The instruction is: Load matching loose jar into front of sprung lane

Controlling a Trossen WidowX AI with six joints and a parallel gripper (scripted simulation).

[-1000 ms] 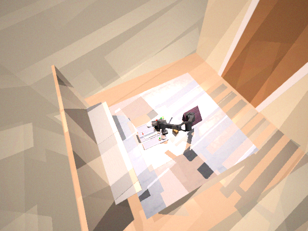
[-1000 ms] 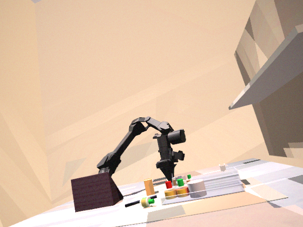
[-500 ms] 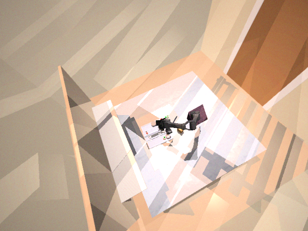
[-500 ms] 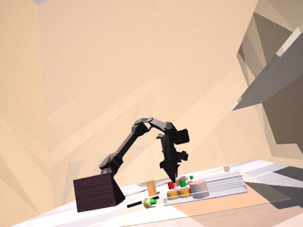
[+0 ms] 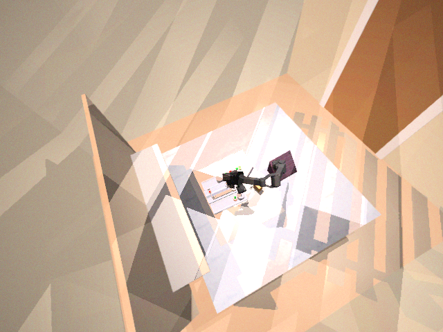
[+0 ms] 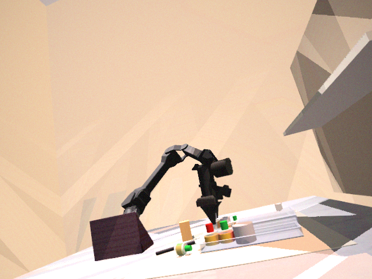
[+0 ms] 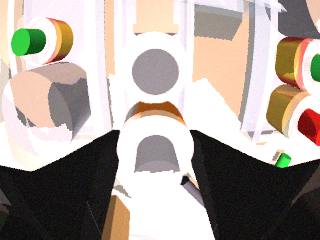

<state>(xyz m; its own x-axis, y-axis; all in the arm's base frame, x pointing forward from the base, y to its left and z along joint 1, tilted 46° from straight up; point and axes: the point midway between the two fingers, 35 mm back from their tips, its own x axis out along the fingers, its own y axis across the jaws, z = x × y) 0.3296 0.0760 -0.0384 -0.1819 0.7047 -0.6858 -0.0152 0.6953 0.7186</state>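
My gripper tip is 140 mm past the tan block, 60 mm to the right of it and 20 mm above it. Round my gripper tip: grey shelf 510 mm ahead, 60 mm to the left, 320 mm above; then dark rod 140 mm behind, 80 mm to the right, 40 mm below; then lane rack 150 mm ahead, 20 mm to the right, 30 mm below.
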